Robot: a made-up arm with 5 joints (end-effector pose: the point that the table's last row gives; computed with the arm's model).
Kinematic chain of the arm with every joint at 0, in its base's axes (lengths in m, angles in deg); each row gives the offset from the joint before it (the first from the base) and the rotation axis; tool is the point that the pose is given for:
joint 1: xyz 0 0 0.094 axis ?
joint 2: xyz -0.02 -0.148 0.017 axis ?
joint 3: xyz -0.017 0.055 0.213 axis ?
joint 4: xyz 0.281 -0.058 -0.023 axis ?
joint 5: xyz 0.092 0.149 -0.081 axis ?
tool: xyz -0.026 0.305 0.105
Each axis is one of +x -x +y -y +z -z.
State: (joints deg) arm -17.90 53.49 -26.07 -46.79 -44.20
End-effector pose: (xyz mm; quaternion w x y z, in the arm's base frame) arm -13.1 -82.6 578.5 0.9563 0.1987 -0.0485 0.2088
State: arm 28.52 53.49 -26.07 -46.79 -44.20
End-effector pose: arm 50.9 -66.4 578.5 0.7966 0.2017 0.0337 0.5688
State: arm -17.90 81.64 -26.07 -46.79 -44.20
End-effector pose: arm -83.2 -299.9 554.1 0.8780 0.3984 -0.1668 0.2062
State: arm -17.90 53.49 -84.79 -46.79 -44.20
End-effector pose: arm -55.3 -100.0 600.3 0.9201 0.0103 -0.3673 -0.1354
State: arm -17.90 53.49 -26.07 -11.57 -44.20
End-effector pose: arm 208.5 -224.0 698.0 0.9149 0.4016 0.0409 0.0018
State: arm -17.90 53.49 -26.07 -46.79 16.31
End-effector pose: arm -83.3 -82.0 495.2 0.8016 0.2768 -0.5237 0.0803
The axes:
joint 1: +z
joint 2: +x
joint 3: +y
joint 4: -z
joint 5: -y

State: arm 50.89 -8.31 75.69 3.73 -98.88
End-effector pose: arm -188.2 149.7 -253.4 0.0878 -0.4240 0.8984 -0.0735
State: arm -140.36 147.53 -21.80 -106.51 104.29
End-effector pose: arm 68.0 108.8 28.3 0.4695 0.5461 0.6306 -0.2894
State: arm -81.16 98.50 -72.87 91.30 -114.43
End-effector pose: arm -924.4 -443.7 -227.5 0.0550 0.8127 -0.5283 0.2394
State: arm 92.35 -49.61 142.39 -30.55 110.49
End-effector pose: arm -334.1 -193.3 16.4 0.8273 -0.2625 -0.0208 0.4962
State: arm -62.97 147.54 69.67 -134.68 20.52
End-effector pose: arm -67.1 47.6 -275.8 0.2762 -0.1394 0.7663 -0.5631
